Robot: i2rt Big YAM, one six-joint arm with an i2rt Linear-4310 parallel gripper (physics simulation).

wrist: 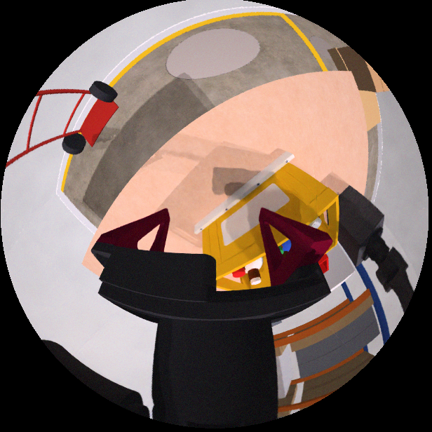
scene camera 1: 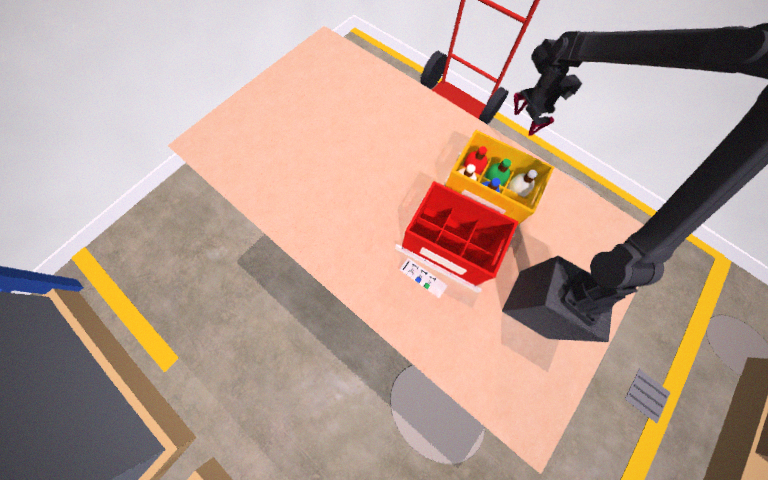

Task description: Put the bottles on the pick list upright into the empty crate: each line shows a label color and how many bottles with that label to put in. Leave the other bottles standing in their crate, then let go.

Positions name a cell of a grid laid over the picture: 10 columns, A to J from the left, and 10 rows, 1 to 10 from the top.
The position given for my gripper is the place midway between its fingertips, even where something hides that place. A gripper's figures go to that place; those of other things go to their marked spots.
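There's a pick list (scene camera 1: F6) 91 cm from the lens, and my gripper (scene camera 1: G3) is 107 cm from the lens, so the pick list is nearer to the lens than my gripper.
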